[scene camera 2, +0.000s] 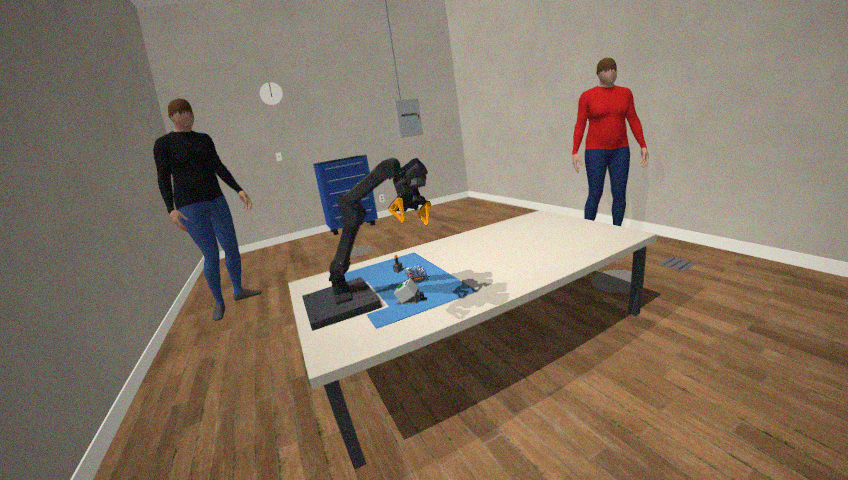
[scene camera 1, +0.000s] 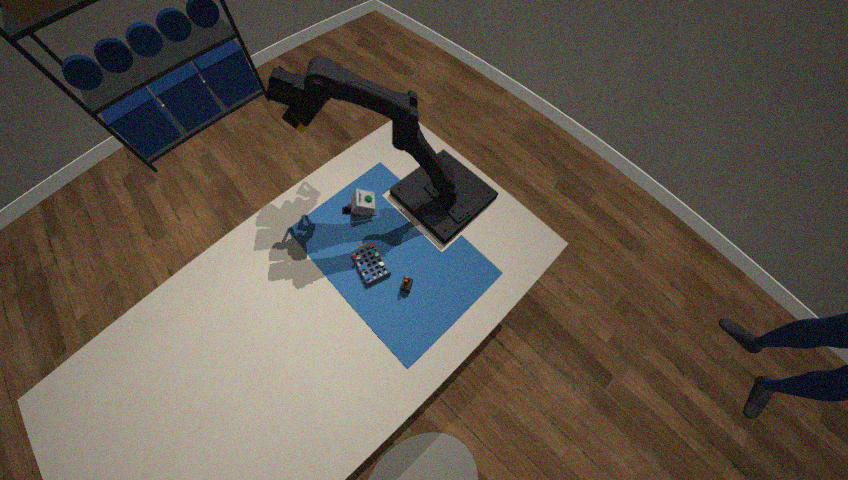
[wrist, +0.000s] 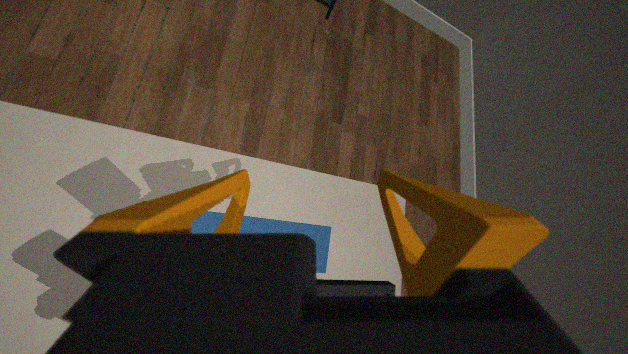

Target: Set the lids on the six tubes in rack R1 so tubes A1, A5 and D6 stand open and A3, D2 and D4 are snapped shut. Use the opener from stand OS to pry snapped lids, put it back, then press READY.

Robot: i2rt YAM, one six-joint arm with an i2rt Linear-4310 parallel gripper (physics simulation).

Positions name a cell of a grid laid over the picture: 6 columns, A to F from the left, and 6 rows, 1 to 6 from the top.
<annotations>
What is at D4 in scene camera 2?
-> A blue mat.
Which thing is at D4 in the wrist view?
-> A blue mat.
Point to a blue mat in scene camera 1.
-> At D4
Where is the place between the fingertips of my gripper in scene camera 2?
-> At C3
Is my gripper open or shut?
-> Open.
</annotations>
